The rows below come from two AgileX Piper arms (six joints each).
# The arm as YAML. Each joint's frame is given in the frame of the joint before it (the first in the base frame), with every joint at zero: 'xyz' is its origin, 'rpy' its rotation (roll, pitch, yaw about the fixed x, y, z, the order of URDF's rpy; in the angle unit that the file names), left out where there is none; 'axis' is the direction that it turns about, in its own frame. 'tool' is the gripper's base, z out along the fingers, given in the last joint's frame.
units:
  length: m
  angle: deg
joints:
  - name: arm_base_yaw
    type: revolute
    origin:
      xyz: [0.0, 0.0, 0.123]
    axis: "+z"
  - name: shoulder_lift
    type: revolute
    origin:
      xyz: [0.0, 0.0, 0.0]
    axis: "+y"
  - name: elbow
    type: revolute
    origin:
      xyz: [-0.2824, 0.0, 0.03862]
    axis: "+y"
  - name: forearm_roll
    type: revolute
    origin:
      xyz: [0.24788, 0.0, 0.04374]
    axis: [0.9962, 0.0, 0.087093]
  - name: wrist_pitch
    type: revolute
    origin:
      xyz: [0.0, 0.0, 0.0]
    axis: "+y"
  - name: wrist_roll
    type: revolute
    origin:
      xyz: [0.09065, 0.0, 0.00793]
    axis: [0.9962, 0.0, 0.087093]
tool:
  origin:
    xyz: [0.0, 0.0, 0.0]
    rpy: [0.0, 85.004, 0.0]
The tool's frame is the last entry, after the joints.
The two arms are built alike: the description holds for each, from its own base.
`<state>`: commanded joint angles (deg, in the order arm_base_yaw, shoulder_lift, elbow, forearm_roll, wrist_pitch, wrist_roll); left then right.
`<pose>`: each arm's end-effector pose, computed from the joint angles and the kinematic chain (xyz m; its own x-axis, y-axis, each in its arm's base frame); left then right.
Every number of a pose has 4 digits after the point.
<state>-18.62 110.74 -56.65 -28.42 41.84 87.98 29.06 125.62 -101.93 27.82 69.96 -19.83</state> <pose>0.2950 -0.1299 0.1121 -0.0951 0.9464 -0.3088 0.9937 0.0718 -0.0860 0.3702 0.2514 0.1889 -0.7833 -0.6064 -0.1368 -0.6001 0.6804 0.4206</pose>
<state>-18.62 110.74 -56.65 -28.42 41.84 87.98 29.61 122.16 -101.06 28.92 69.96 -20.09</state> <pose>0.2950 -0.1299 0.1121 -0.0951 0.9464 -0.3088 0.9937 0.0718 -0.0860 0.3614 0.2530 0.2125 -0.7733 -0.6063 -0.1855 -0.6192 0.6591 0.4269</pose>
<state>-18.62 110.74 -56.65 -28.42 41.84 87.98 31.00 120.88 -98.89 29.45 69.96 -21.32</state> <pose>0.2950 -0.1299 0.1121 -0.0951 0.9464 -0.3088 0.9937 0.0718 -0.0860 0.3490 0.2587 0.2130 -0.7496 -0.6367 -0.1810 -0.6418 0.6322 0.4341</pose>
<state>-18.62 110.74 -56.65 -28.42 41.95 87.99 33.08 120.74 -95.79 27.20 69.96 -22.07</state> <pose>0.2948 -0.1299 0.1121 -0.0950 0.9464 -0.3088 0.9936 0.0711 -0.0878 0.3340 0.2642 0.1990 -0.7124 -0.6897 -0.1298 -0.6716 0.6164 0.4110</pose>
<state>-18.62 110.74 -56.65 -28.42 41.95 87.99 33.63 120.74 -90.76 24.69 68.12 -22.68</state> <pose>0.2948 -0.1299 0.1121 -0.0950 0.9464 -0.3088 0.9936 0.0711 -0.0878 0.3239 0.2578 0.1761 -0.6982 -0.7127 -0.0675 -0.6780 0.6280 0.3821</pose>
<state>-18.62 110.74 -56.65 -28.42 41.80 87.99 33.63 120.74 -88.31 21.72 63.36 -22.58</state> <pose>0.2950 -0.1299 0.1121 -0.0950 0.9464 -0.3088 0.9938 0.0719 -0.0853 0.3261 0.2530 0.1641 -0.6993 -0.7095 -0.0872 -0.6943 0.6449 0.3194</pose>
